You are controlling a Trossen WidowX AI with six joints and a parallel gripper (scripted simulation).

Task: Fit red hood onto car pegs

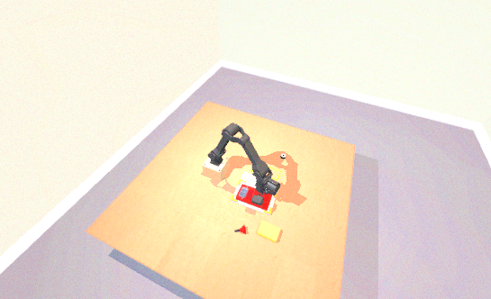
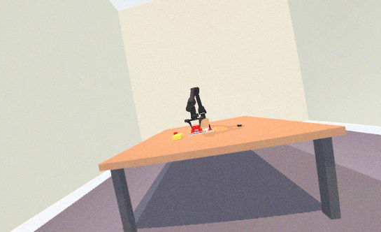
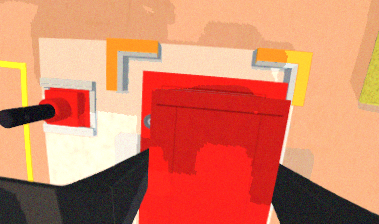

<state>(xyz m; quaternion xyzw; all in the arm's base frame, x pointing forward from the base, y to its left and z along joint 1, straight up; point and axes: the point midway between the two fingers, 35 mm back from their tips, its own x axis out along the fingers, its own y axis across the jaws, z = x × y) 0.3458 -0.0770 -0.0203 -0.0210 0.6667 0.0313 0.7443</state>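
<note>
The white jig board lies 40 mm behind my gripper tip, 30 mm to the left of it and 30 mm below it. Also, from my gripper tip: black-and-white wheel 390 mm to the left, 30 mm below, 10 mm ahead; then yellow block 160 mm to the right, 110 mm ahead, 30 mm below; then red hood 10 mm above.
</note>
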